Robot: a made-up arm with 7 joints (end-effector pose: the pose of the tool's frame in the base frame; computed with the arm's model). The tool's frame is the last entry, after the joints.
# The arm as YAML. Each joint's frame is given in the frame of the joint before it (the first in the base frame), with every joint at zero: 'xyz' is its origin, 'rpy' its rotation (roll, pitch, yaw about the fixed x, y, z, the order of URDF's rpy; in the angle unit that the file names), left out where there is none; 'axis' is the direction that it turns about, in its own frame. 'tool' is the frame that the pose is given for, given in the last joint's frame.
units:
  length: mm
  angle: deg
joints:
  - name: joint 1
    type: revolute
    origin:
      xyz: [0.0, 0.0, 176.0]
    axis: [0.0, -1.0, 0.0]
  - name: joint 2
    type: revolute
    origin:
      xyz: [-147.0, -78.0, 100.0]
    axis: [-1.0, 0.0, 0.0]
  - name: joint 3
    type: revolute
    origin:
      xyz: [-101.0, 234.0, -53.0]
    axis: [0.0, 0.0, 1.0]
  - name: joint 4
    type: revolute
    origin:
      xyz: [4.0, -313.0, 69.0]
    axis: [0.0, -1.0, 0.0]
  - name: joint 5
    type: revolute
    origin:
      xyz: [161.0, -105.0, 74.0]
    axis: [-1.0, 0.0, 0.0]
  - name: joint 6
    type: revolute
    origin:
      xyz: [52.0, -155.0, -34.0]
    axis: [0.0, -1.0, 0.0]
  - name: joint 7
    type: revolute
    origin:
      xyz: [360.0, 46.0, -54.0]
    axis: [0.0, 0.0, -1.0]
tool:
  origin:
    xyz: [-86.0, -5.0, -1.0]
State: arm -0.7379 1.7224 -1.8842 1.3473 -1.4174 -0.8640 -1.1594
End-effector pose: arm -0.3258 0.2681 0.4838 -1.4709 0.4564 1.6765
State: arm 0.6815 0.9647 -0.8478 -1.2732 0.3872 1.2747 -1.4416
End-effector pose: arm -0.4462 -0.5232 0.2838 -1.1432 -0.0282 0.4696
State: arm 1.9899 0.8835 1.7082 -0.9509 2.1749 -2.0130 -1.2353
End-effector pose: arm 0.1263 0.5240 0.5242 -1.1673 0.2653 -2.3994
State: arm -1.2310 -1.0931 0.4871 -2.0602 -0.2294 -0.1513 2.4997
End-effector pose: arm -0.5132 0.2138 0.3852 -1.9103 1.6473 0.3895
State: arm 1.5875 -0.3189 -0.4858 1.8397 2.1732 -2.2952 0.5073
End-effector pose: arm 0.0189 -0.1929 -0.5357 2.6279 0.5855 -0.8948
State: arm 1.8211 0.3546 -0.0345 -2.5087 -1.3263 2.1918 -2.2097
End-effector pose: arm -0.2263 -0.5885 -0.1840 -0.9298 -0.5286 0.1722
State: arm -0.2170 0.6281 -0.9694 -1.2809 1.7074 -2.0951 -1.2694
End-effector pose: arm -0.5429 -0.3382 0.7278 -0.6727 -2.3816 1.8521
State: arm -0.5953 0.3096 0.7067 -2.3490 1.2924 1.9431 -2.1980
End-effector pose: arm -0.1926 0.0780 -0.0225 -1.6579 0.2022 -1.7815
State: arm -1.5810 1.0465 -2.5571 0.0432 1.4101 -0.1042 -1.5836
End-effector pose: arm -0.0937 0.3712 1.2125 -1.2413 1.8914 -1.0831
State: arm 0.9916 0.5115 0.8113 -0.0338 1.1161 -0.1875 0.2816
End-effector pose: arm 0.1992 0.1259 0.6500 -1.7137 -1.0639 -0.3151
